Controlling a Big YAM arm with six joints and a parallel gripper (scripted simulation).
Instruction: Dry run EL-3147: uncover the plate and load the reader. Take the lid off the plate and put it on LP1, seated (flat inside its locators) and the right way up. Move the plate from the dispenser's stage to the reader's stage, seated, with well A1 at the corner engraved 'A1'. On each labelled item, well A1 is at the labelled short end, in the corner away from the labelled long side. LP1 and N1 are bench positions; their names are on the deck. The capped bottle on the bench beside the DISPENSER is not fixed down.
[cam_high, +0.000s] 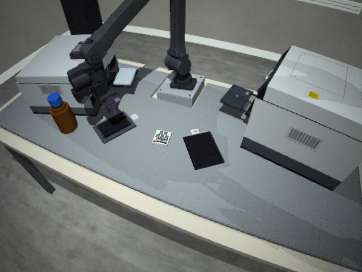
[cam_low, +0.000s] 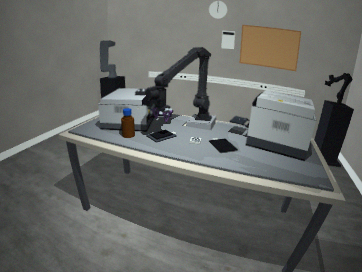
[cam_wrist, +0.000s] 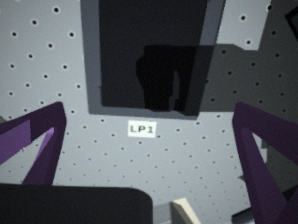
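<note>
My gripper is now 26 cm past the white multi-well plate, 6 cm to the left of it and 3 cm above it. Round my hand: label: 9 cm behind, 6 cm to the left, 12 cm below; then lidded plate: 11 cm below; then LP1 pad: 12 cm below.
</note>
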